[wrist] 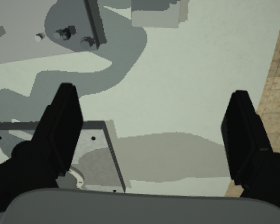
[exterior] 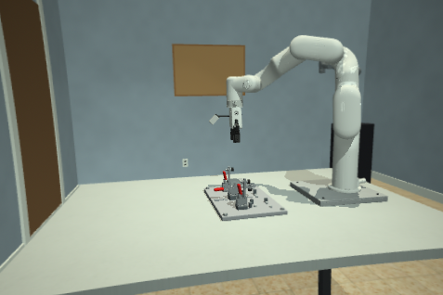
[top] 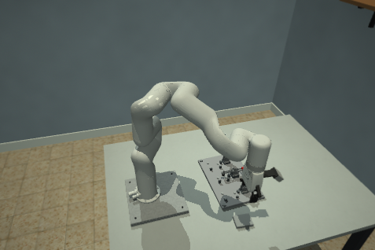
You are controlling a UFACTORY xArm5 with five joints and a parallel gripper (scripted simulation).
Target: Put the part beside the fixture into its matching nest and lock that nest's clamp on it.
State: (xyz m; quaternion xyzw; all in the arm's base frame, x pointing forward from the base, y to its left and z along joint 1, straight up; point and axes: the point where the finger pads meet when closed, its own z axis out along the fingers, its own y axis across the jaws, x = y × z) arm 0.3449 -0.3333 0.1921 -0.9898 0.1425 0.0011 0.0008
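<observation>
Right now my hand is 210 mm above the grey part. The rest, counted from my hand: grey fixture plate: 250 mm to the left, 210 mm below, 90 mm ahead.
</observation>
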